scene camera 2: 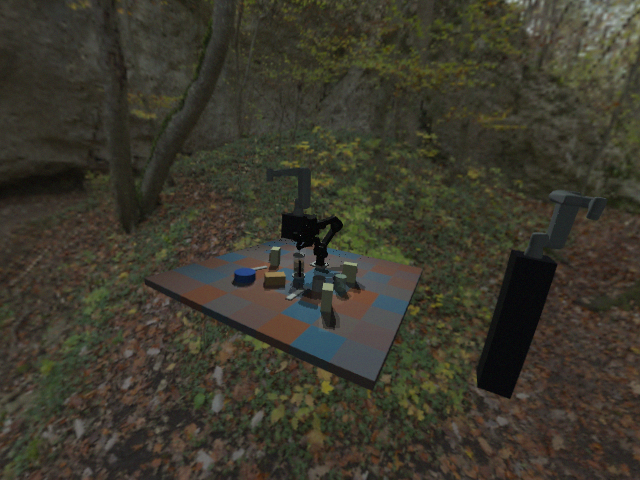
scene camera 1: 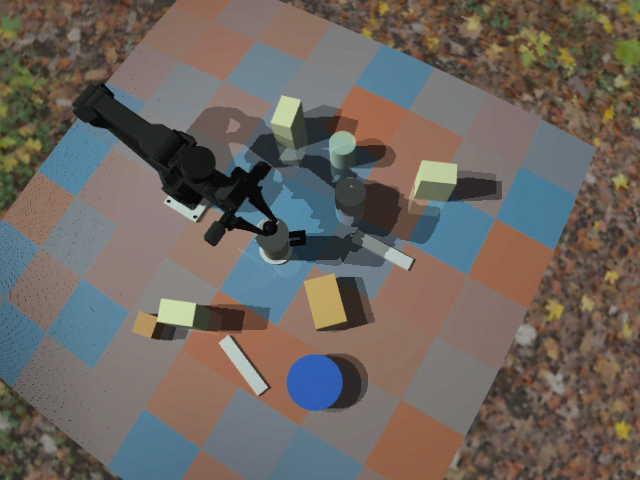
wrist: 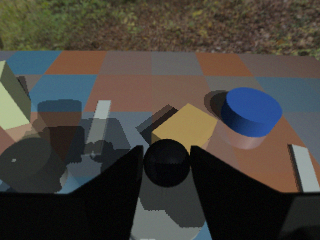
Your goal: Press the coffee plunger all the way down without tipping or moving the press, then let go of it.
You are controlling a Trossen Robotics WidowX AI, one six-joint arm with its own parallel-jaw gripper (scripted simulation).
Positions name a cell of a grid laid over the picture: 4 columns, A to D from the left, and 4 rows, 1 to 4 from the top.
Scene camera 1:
my gripper: B2
coffee press: B3
pale green cylinder: C2
blue disc: B4
orange block: C3
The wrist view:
my gripper: C3
blue disc: D2
orange block: C3
